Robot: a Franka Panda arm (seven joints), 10 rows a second.
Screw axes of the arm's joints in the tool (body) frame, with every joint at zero. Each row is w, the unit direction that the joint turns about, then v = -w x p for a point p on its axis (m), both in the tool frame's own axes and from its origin. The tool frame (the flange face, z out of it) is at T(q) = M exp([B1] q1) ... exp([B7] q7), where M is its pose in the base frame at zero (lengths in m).
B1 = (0, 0, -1, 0.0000, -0.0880, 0.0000)
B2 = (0, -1, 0, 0.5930, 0.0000, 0.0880)
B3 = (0, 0, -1, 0.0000, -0.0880, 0.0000)
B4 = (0, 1, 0, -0.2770, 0.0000, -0.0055)
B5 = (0, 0, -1, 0.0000, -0.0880, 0.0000)
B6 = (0, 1, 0, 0.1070, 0.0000, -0.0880)
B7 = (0, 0, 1, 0.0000, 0.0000, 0.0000)
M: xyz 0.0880 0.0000 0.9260 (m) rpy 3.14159 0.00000 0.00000 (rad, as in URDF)
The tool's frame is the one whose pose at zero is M.
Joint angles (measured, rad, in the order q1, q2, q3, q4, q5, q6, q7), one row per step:
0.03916, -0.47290, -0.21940, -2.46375, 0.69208, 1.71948, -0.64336
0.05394, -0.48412, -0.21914, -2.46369, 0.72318, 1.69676, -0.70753
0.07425, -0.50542, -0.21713, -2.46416, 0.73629, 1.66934, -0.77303
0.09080, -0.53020, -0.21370, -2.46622, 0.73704, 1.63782, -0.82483
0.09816, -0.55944, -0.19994, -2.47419, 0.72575, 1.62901, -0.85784
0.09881, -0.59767, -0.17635, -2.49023, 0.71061, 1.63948, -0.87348
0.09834, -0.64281, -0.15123, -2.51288, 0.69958, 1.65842, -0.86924
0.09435, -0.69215, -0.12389, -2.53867, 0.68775, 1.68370, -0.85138
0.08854, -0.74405, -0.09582, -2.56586, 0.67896, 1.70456, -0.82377
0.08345, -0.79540, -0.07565, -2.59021, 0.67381, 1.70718, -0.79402
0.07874, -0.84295, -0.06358, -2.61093, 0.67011, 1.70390, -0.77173
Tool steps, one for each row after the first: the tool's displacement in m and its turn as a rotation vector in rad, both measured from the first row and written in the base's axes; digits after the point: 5 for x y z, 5 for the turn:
-0.00270, 0.00951, 0.00567, 0.04191, -0.04659, 0.06065
-0.00836, 0.02090, 0.01374, 0.07043, -0.09940, 0.13957
-0.01615, 0.03077, 0.02139, 0.08901, -0.13997, 0.21474
-0.02382, 0.03879, 0.02753, 0.08146, -0.17745, 0.26830
-0.03241, 0.04660, 0.03318, 0.05599, -0.21460, 0.30213
-0.04221, 0.05420, 0.03833, 0.02756, -0.24419, 0.31547
-0.05245, 0.06067, 0.04308, -0.00776, -0.26989, 0.31312
-0.06371, 0.06696, 0.04735, -0.04106, -0.28806, 0.30271
-0.07611, 0.07173, 0.05148, -0.06163, -0.29545, 0.29340
-0.08760, 0.07409, 0.05538, -0.07449, -0.30407, 0.28539

